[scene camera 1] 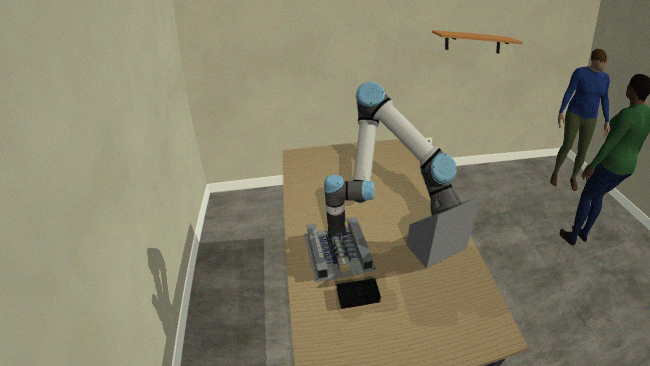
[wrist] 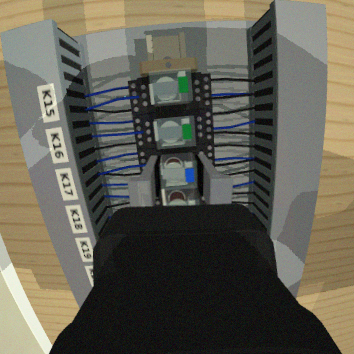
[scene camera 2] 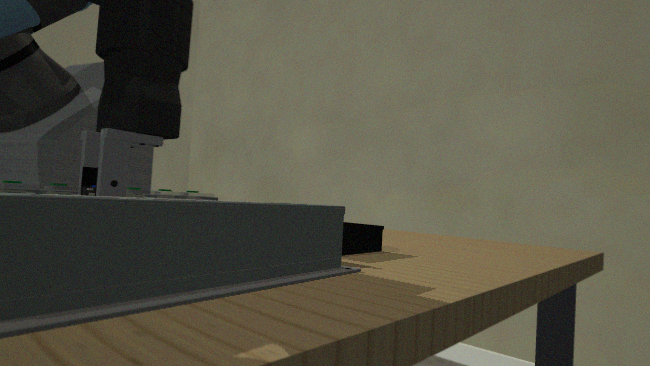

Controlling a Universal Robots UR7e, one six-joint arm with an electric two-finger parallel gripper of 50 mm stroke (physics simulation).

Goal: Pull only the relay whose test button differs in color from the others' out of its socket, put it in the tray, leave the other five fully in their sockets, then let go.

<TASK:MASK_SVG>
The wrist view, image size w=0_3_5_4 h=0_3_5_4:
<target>my gripper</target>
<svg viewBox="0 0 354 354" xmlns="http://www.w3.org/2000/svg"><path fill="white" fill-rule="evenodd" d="M342 353L322 322L311 311L300 305L278 278L271 238L246 206L231 203L233 182L229 174L219 174L205 154L195 154L197 188L200 196L203 195L206 204L154 206L155 196L159 196L160 155L150 155L140 175L129 178L127 186L130 206L119 208L113 212L92 249L93 286L72 322L57 335L48 354Z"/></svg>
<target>relay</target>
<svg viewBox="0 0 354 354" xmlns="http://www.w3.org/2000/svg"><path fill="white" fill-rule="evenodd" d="M191 151L160 154L159 176L161 190L197 187L197 163Z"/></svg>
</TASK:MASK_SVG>
